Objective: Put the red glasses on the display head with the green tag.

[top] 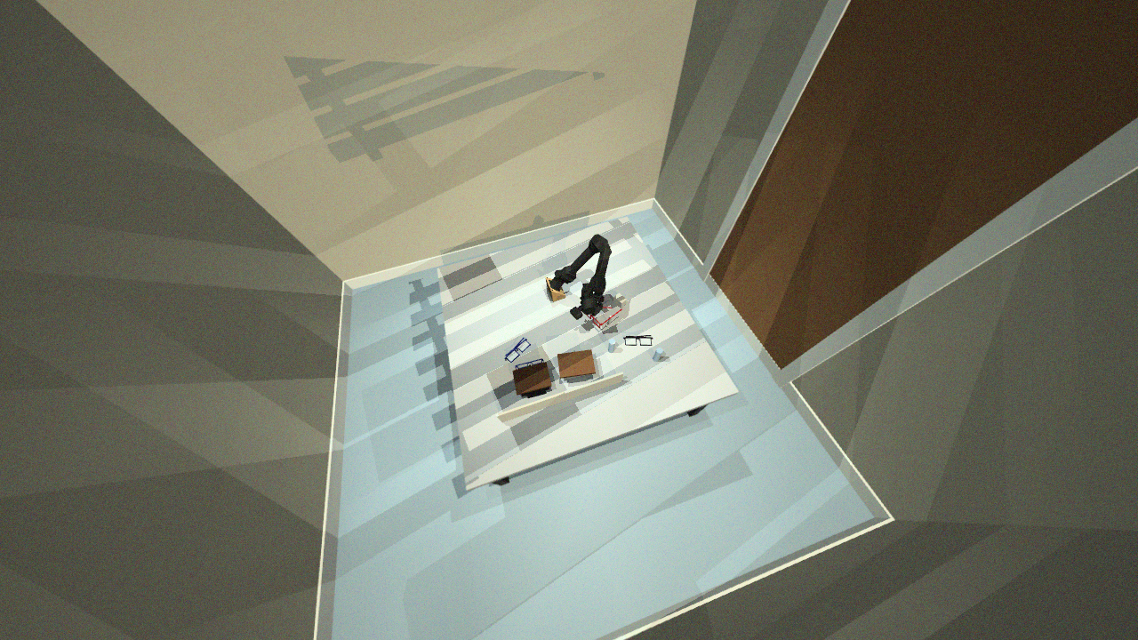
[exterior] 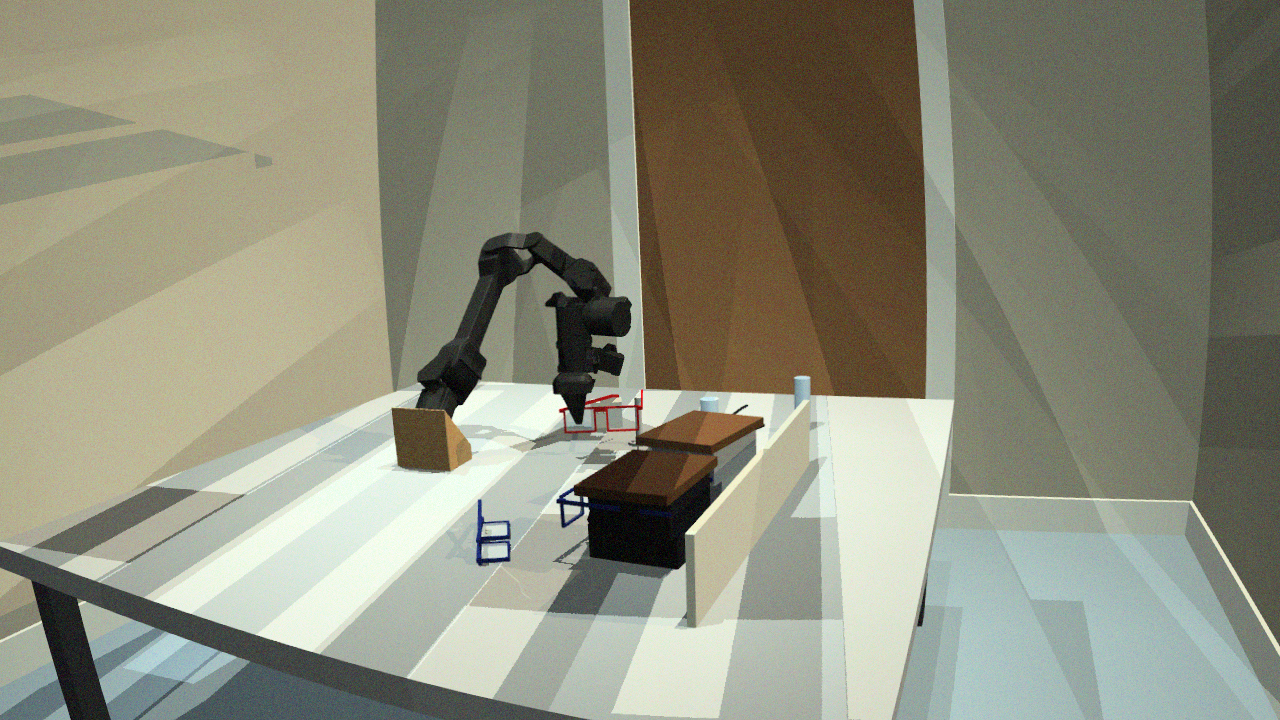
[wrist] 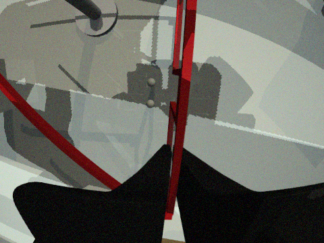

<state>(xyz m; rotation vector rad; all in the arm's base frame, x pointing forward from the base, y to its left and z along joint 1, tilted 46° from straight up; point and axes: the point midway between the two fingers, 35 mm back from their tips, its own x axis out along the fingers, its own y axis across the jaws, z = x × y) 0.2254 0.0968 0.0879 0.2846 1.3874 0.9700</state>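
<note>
Right now my gripper tip is 110 mm to the right of the thin post, 60 mm short of it and 30 mm above it. Round my gripper tip: display head: 250 mm ahead, 130 mm to the right; beige board: 400 mm ahead, 240 mm to the right.
</note>
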